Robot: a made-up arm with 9 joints. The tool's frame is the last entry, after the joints. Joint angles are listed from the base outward. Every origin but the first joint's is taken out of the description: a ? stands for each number. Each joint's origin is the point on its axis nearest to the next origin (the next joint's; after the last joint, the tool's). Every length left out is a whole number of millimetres.
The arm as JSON. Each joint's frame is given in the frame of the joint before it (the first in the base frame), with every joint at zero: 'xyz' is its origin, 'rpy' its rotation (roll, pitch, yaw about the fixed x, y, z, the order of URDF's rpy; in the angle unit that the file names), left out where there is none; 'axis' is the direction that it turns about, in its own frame. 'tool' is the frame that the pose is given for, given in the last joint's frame.
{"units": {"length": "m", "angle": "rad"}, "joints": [
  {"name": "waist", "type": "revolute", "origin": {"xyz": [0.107, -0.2, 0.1], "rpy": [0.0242, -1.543, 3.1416]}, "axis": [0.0, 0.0, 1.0]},
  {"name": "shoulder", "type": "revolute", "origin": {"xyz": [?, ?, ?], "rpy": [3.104, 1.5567, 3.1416]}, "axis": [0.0, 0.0, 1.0]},
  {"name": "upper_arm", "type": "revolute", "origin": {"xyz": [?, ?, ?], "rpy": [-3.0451, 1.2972, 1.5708]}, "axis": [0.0, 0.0, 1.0]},
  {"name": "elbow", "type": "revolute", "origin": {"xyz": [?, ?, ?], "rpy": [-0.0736, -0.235, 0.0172]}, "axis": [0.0, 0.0, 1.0]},
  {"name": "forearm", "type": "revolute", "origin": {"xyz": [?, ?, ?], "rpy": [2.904, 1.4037, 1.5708]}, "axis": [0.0, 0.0, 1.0]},
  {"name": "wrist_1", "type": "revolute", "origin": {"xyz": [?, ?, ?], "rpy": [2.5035, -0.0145, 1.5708]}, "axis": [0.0, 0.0, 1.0]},
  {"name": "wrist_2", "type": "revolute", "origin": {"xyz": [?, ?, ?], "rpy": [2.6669, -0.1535, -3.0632]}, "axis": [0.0, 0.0, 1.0]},
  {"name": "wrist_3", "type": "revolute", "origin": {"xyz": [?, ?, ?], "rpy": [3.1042, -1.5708, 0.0]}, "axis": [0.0, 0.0, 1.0]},
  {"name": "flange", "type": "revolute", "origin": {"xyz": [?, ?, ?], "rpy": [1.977, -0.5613, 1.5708]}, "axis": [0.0, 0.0, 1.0]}
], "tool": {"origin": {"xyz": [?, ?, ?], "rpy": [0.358, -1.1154, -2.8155]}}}
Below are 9 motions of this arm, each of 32 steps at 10 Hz.
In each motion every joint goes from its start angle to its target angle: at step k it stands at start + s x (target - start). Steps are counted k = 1, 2, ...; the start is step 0. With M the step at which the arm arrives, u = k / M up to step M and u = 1 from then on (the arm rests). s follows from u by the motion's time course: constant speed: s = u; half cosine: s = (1 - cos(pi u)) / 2; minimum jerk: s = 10 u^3 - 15 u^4 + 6 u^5.
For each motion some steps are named. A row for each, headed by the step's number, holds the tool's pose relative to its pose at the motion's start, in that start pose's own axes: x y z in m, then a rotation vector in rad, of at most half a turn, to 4 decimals.
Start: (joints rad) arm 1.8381 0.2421 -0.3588 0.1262 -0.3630 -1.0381 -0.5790 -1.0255 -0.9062
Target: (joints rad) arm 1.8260 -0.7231 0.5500 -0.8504 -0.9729 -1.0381 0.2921 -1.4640 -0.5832
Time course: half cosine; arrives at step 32
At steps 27, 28, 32:
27: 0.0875 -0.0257 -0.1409 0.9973 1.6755 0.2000
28: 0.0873 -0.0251 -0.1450 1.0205 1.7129 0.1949
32: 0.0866 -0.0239 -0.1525 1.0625 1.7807 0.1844

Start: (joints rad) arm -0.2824 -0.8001 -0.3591 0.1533 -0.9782 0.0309 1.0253 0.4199 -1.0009
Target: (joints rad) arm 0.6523 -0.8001 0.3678 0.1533 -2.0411 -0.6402 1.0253 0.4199 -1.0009
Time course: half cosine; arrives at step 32
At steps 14, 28, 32:
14: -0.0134 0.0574 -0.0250 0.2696 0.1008 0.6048
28: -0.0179 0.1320 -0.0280 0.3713 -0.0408 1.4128
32: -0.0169 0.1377 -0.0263 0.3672 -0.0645 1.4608

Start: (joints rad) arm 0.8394 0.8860 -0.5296 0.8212 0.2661 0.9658 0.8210 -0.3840 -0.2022
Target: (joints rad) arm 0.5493 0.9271 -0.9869 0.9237 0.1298 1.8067 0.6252 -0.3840 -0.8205
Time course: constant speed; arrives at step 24
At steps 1, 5, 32:
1: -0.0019 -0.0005 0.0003 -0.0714 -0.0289 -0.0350
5: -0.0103 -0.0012 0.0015 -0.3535 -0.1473 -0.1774
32: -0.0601 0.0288 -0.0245 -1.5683 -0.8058 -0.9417

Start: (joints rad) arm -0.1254 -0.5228 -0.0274 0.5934 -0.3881 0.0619 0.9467 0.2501 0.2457
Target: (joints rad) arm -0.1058 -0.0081 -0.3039 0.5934 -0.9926 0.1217 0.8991 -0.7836 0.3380
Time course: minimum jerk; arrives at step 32
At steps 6, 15, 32:
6: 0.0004 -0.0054 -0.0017 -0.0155 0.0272 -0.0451
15: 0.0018 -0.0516 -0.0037 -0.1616 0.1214 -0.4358
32: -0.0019 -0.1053 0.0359 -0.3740 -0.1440 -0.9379

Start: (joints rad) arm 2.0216 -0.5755 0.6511 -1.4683 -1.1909 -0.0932 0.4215 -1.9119 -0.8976
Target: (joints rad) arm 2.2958 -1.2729 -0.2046 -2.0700 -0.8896 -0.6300 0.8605 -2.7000 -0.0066
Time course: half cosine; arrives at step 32
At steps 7, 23, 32:
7: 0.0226 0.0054 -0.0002 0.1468 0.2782 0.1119
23: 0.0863 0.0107 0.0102 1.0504 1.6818 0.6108
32: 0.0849 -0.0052 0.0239 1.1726 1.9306 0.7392

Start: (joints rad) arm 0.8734 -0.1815 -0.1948 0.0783 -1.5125 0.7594 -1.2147 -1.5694 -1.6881
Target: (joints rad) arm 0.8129 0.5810 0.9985 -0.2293 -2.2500 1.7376 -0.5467 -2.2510 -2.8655
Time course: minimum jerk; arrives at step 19
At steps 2, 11, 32:
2: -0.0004 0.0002 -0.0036 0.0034 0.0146 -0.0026
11: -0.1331 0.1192 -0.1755 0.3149 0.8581 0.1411
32: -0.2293 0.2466 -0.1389 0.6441 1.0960 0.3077

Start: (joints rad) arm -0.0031 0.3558 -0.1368 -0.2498 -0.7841 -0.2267 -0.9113 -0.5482 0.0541
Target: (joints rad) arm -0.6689 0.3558 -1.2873 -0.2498 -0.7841 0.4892 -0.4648 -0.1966 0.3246
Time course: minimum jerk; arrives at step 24
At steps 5, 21, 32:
5: -0.0017 -0.0063 0.0018 0.0301 -0.0468 -0.0619
21: -0.0426 -0.0436 0.0157 0.3261 -0.9823 -0.7638
32: -0.0431 -0.0436 0.0158 0.3294 -1.0008 -0.7734

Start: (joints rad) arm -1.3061 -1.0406 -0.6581 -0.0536 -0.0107 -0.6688 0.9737 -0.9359 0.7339
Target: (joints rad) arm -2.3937 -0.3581 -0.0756 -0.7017 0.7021 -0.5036 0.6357 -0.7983 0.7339
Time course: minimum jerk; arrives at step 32
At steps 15, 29, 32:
15: -0.0245 0.0324 -0.1412 -0.5832 0.2833 0.0616
29: -0.0629 -0.0637 -0.2649 -1.2299 0.5592 -0.0853
32: -0.0633 -0.0655 -0.2657 -1.2374 0.5620 -0.0888

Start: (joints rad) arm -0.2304 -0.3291 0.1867 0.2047 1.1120 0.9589 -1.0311 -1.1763 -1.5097
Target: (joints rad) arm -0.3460 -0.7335 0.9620 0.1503 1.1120 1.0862 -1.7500 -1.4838 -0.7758
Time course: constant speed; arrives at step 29
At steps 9, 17, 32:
9: -0.0258 -0.0227 0.0600 -0.0816 0.1648 -0.1982
17: -0.0453 -0.0238 0.1204 -0.1142 0.2122 -0.4021
32: -0.0651 0.0084 0.2081 -0.1030 0.0851 -0.6718

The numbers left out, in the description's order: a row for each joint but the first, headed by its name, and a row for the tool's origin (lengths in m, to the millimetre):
shoulder: -0.012 0.12 0.0
upper_arm: -0.005 -0.019 0.0
elbow: -0.087 0.05 0.0
forearm: 0.053 -0.076 0.0
wrist_1: -0.084 0.1 0.0
wrist_2: -0.037 -0.001 0.0
wrist_3: 0.052 0.058 0.0
flange: 0.038 0.066 0.0
tool: -0.044 -0.021 0.0

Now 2 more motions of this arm.
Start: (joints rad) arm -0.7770 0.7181 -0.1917 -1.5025 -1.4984 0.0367 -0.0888 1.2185 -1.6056
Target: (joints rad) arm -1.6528 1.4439 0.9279 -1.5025 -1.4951 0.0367 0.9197 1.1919 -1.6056
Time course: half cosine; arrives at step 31
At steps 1, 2, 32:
1: 0.0002 -0.0003 0.0000 0.0000 -0.0021 -0.0054
2: 0.0008 -0.0011 0.0000 0.0002 -0.0086 -0.0215
32: 0.0253 -0.0887 0.0616 0.3592 -1.5786 -1.3124

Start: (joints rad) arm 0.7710 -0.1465 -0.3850 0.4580 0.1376 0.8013 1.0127 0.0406 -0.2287
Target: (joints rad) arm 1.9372 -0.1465 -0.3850 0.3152 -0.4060 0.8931 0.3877 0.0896 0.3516
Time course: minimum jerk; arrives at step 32
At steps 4, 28, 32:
4: -0.0001 0.0014 0.0001 0.0068 -0.0003 0.0043
28: -0.0133 0.0807 0.0367 0.4367 -0.0557 0.1760
32: -0.0136 0.0818 0.0378 0.4445 -0.0567 0.1774

